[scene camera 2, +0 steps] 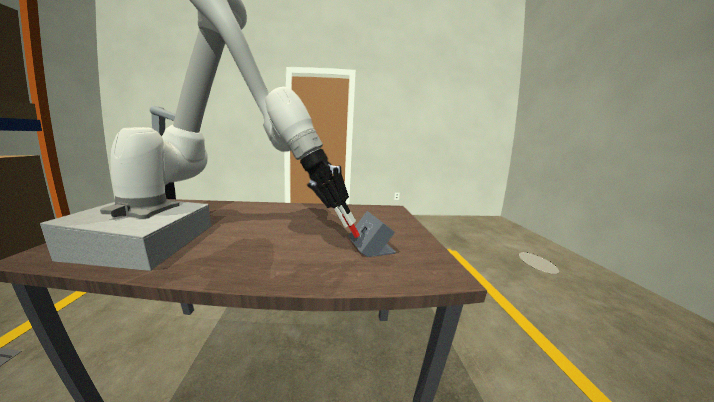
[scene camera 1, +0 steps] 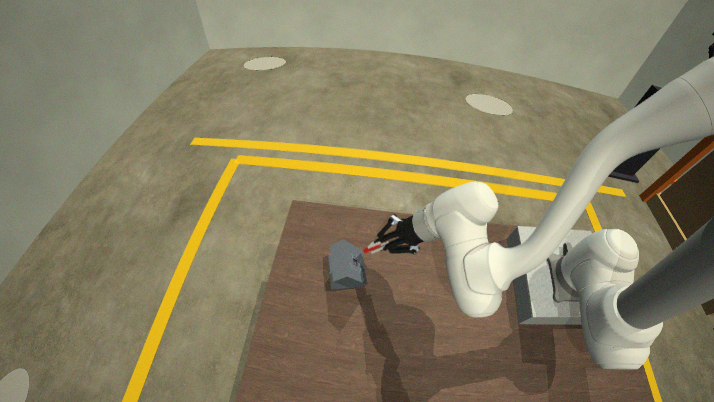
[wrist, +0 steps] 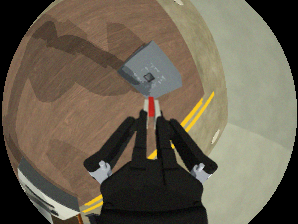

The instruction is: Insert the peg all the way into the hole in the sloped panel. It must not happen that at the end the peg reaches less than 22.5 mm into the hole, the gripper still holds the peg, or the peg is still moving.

Path:
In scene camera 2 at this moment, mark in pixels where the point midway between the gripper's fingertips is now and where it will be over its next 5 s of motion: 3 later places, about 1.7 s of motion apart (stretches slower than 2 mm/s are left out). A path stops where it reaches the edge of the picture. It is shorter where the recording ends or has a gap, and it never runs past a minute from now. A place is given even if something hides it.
My gripper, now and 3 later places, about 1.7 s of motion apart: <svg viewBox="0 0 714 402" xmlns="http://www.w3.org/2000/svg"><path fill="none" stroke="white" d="M350 224L343 217L344 216L352 222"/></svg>

